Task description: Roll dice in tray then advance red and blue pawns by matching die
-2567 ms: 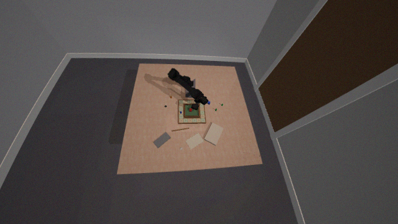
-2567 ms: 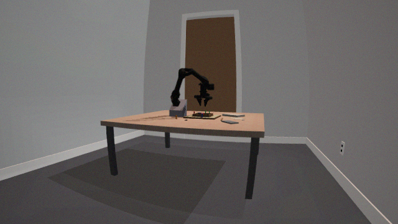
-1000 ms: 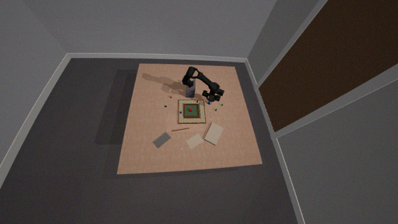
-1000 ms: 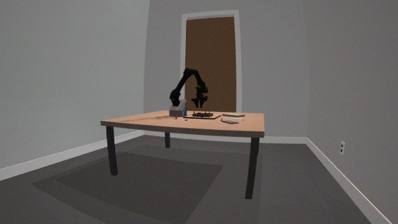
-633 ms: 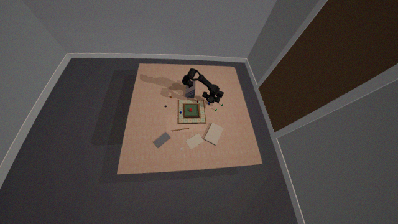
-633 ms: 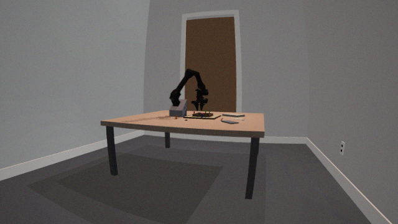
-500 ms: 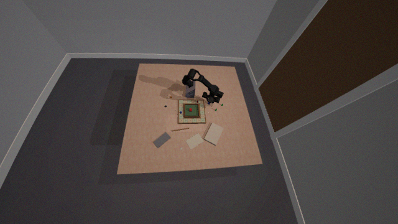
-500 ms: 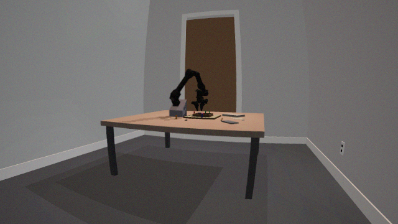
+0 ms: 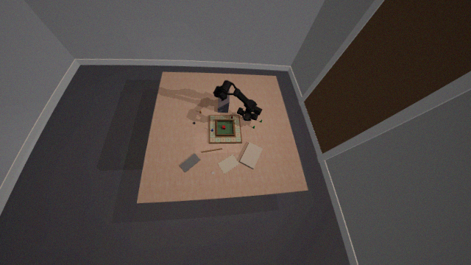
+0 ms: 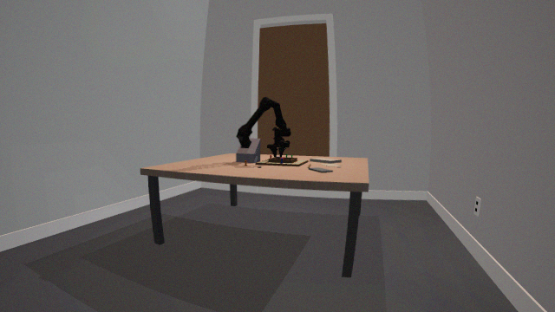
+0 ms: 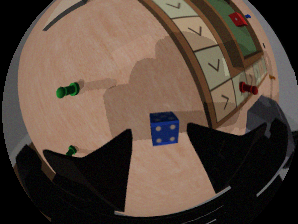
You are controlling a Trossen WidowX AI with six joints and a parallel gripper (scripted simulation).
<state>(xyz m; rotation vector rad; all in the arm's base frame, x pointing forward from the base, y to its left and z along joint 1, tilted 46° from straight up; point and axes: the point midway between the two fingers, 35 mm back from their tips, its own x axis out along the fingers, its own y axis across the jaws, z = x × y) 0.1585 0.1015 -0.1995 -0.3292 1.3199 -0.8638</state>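
Right now my gripper tip is 13 cm to the left of the red pawn and 1 cm below it. The rest, counted from my gripper tip: thin stick (32 cm ahead, 30 cm to the right, 1 cm below); then green tray (19 cm to the right, 11 cm ahead, 1 cm below); then blue pawn (31 cm to the right, 14 cm ahead, 1 cm above).
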